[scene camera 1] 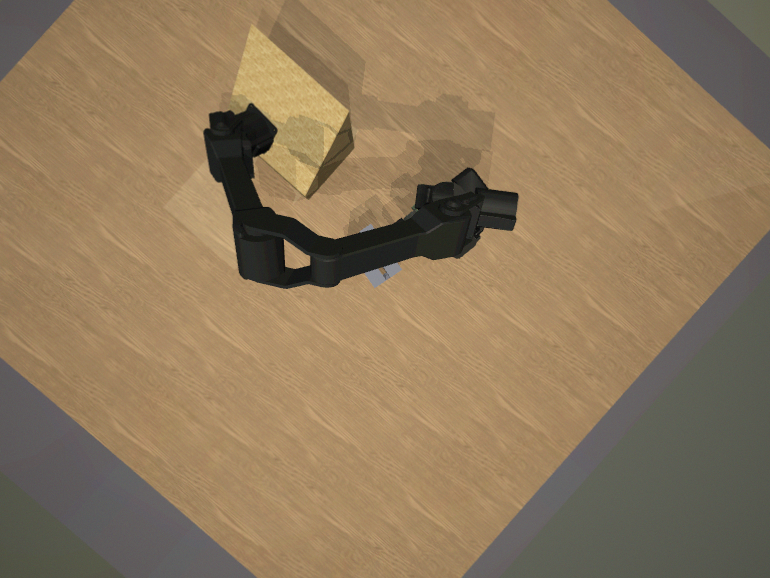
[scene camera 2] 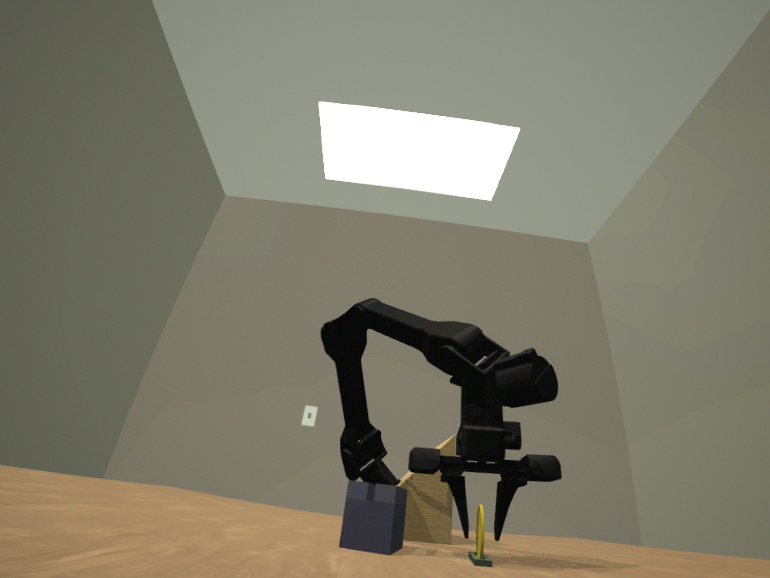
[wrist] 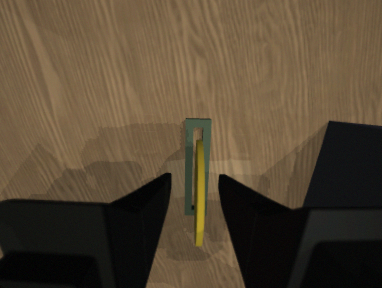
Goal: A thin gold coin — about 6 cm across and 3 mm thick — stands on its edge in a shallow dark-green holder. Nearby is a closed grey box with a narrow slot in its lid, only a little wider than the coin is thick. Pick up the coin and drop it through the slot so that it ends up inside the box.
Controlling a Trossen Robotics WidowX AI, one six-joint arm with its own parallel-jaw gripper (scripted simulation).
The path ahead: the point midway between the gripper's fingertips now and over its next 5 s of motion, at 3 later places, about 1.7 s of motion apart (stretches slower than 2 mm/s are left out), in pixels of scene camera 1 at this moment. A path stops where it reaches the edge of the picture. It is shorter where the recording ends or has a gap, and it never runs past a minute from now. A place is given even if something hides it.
The gripper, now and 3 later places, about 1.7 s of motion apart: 431, 220; 433, 215; 394, 245; 373, 255
